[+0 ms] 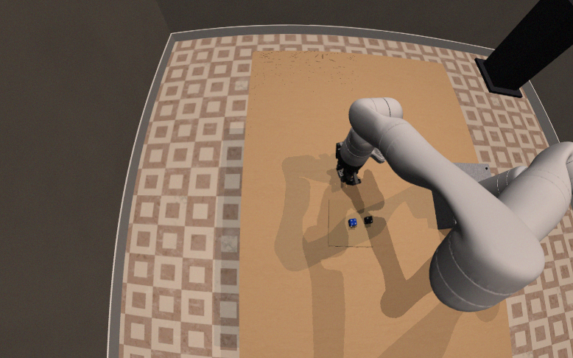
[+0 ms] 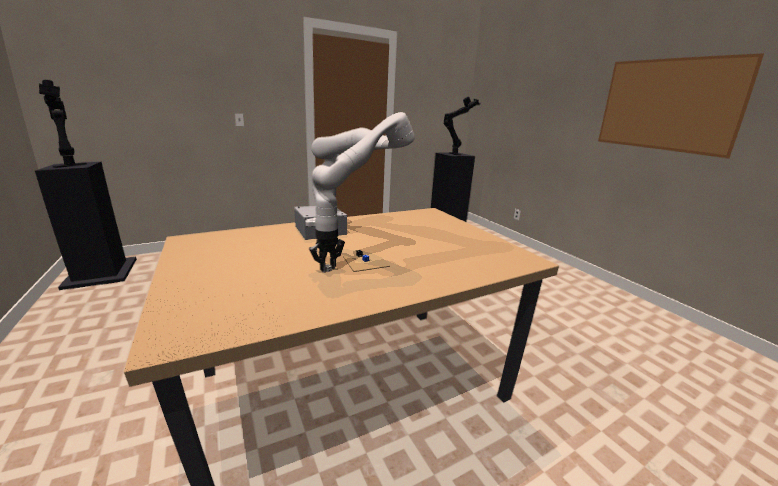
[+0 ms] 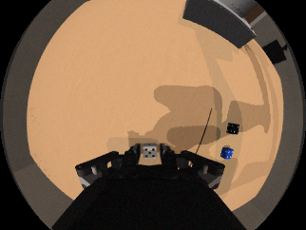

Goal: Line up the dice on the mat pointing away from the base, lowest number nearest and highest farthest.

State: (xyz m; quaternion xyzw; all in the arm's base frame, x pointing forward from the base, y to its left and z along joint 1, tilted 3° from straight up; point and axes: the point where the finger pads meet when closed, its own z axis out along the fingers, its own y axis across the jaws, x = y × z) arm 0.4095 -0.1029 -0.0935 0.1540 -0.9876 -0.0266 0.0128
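Right now my hand is 10 mm above the white die. The rest, counted from my hand: blue die 150 mm to the left, 20 mm behind, 10 mm below; then mat 150 mm to the left, 20 mm below, 20 mm behind; then black die 150 mm to the left, 80 mm behind, 10 mm below.
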